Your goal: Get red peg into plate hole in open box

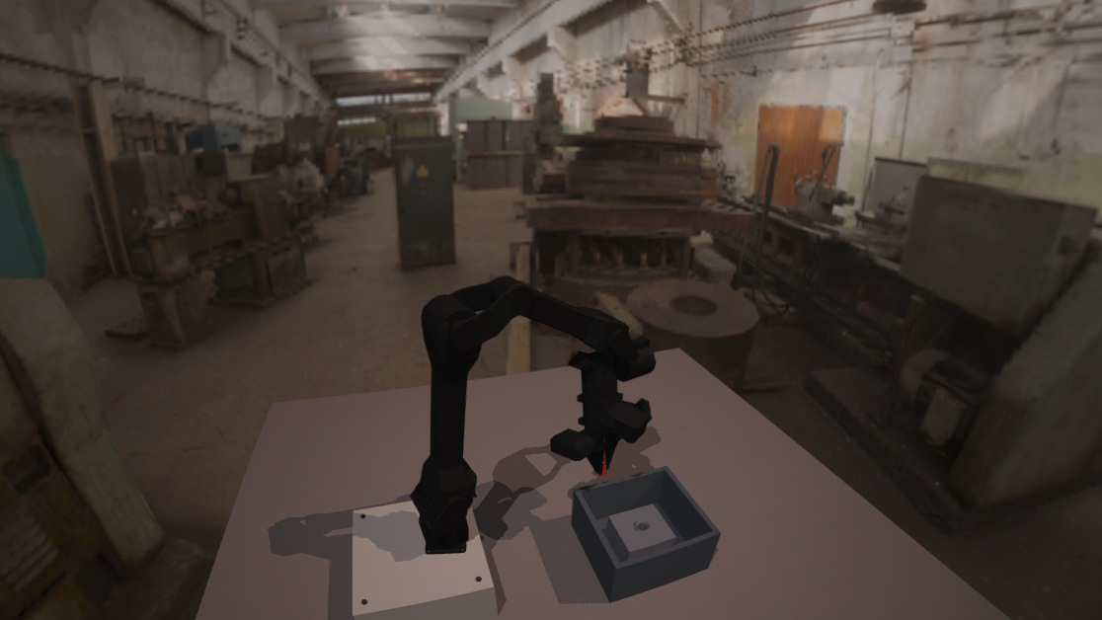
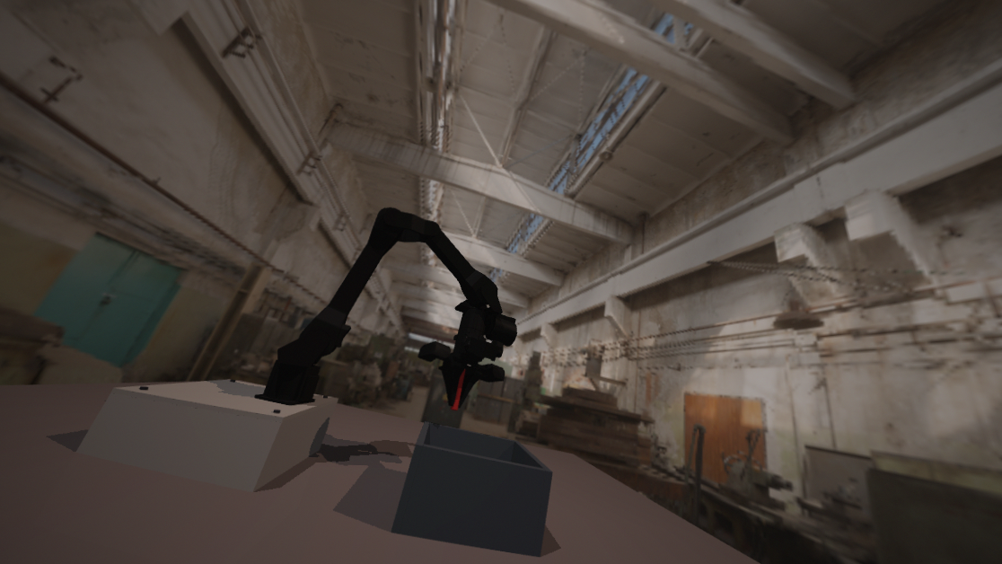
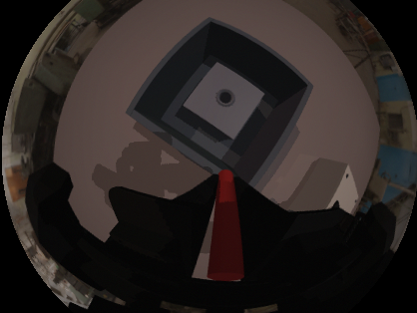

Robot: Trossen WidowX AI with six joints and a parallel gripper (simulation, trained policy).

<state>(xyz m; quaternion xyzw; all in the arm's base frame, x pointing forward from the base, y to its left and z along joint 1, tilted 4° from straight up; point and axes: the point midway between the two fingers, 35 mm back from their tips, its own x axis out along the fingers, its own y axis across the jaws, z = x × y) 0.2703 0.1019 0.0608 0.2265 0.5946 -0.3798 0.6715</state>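
The light grey plate is 9 cm below my gripper tip, 8 cm to the right of it and 6 cm ahead of it. From my gripper tip the other things lie so: red peg: 3 cm above, 1 cm to the left; dark grey box: 11 cm below, 8 cm to the right, 6 cm ahead.
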